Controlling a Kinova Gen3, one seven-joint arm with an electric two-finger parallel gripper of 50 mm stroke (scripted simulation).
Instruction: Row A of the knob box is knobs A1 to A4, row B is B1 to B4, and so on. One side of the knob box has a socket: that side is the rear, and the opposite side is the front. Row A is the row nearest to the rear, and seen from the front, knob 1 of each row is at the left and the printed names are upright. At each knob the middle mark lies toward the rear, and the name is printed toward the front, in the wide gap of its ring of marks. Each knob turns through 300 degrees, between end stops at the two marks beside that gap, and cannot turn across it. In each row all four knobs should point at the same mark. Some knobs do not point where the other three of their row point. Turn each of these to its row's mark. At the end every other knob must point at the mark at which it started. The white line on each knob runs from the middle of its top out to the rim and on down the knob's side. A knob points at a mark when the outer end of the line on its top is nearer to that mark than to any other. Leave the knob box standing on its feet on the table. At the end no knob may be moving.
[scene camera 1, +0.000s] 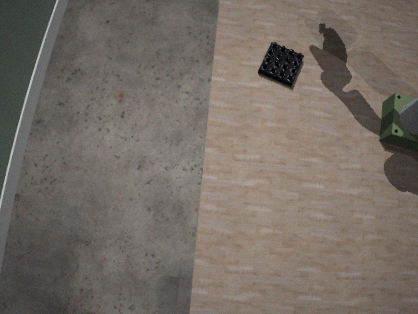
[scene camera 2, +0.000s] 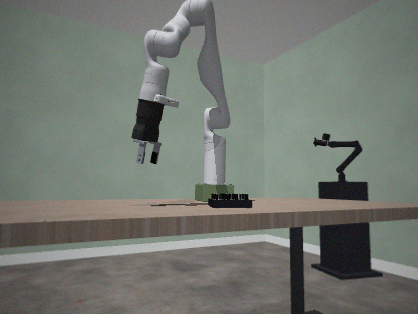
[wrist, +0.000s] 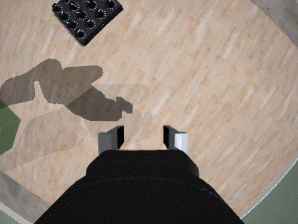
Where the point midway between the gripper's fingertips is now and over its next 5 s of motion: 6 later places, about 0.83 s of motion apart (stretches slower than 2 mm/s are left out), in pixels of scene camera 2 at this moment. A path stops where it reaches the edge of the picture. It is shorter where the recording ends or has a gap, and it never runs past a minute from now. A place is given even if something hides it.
My gripper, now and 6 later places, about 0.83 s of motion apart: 146, 163; 158, 167; 169, 170; 180, 172; 189, 174; 197, 176; 206, 178
